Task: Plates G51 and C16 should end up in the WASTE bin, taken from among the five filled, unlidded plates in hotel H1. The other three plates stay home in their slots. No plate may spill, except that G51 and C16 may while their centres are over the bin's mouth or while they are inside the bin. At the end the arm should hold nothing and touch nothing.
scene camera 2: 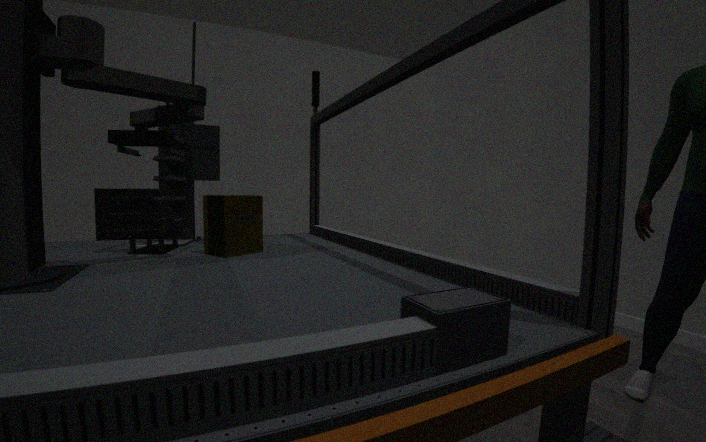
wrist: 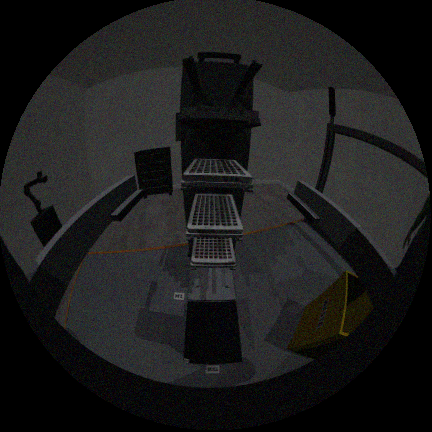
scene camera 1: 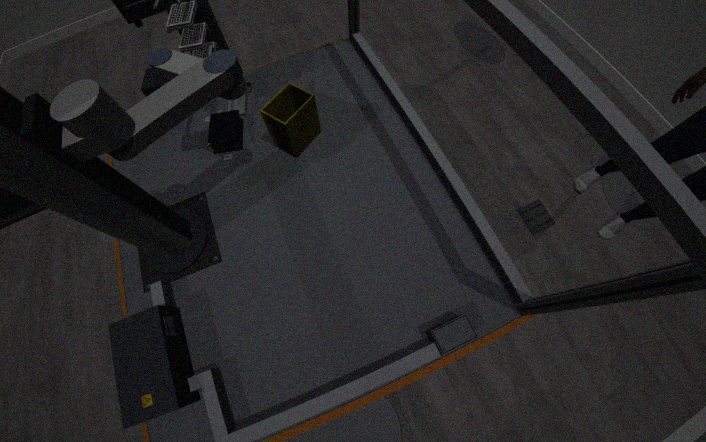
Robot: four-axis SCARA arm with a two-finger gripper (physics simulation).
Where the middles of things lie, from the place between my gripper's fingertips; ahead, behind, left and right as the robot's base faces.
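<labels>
The dark cabinet [scene camera 1: 143,354] is 84 cm to the right of my hand, 44 cm behind it and 30 cm below it. As for the grey box [scene camera 2: 465,337], it is far ahead of my hand, far below it and far to the right of it; going by their middles, the grey box is the farthest from my hand of the things named here. The hotel H1 [wrist: 218,81] is 17 cm to the left of my hand, 5 cm ahead of it and 7 cm below it. Going by their middles, the hotel H1 is the nearest to my hand of the things named here.
</labels>
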